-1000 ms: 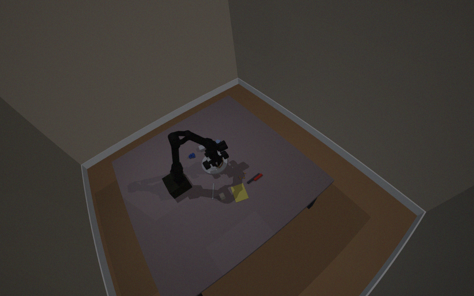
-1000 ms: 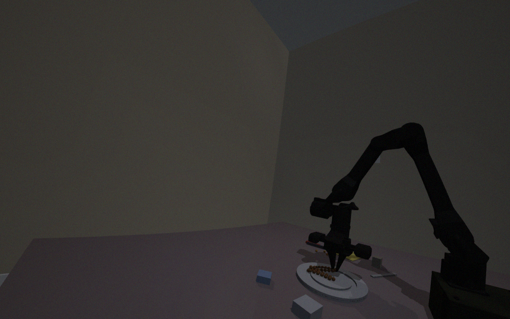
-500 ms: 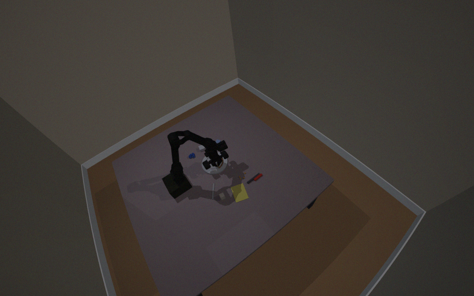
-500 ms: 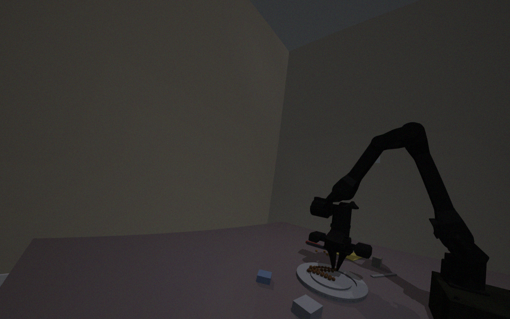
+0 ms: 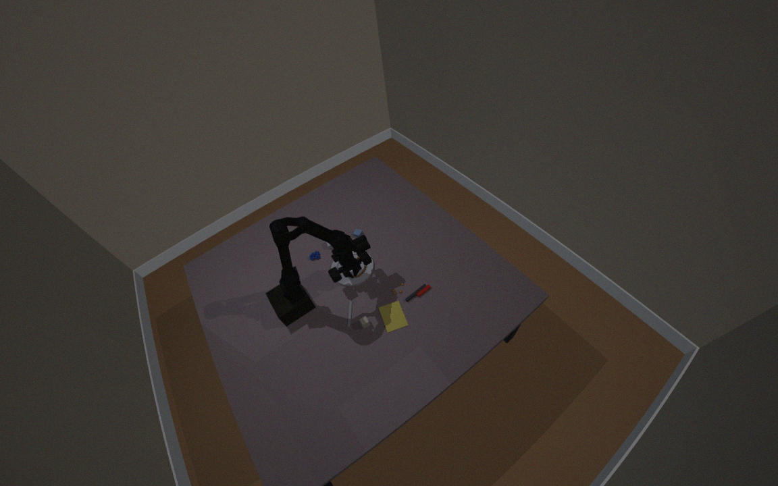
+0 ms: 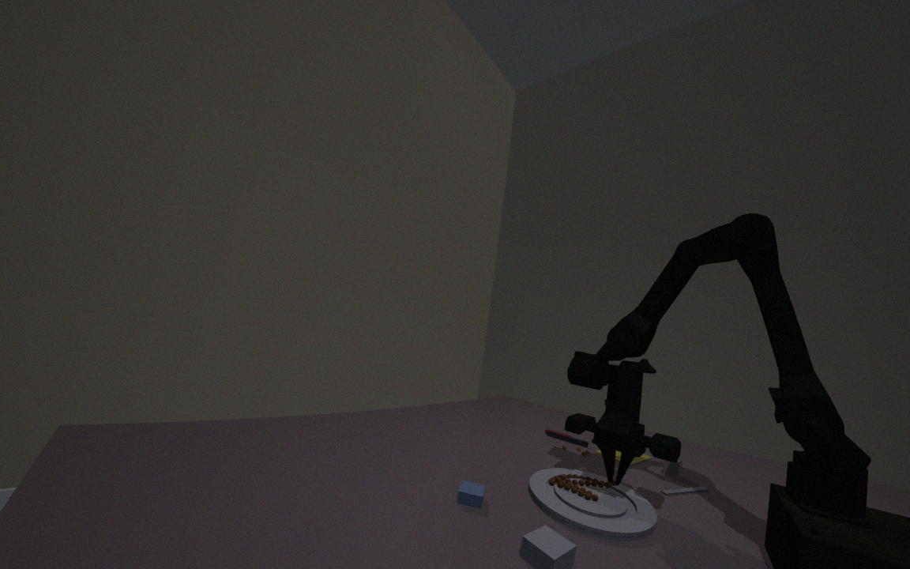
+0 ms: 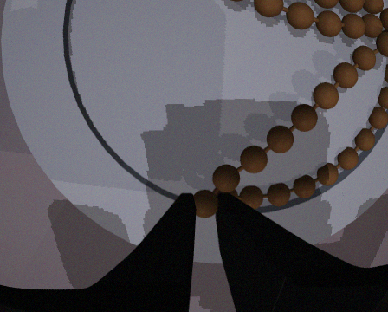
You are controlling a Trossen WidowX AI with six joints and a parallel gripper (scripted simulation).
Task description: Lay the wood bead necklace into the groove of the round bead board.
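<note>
The round bead board is 60 mm to the left of my gripper tip, 30 mm ahead of it and 10 mm below it. The rest, counted from my gripper tip: small white cube 210 mm to the right, 100 mm behind; grey block 240 mm to the left, 40 mm ahead, 10 mm below; thin stick 120 mm to the right, 120 mm behind, 20 mm below.
</note>
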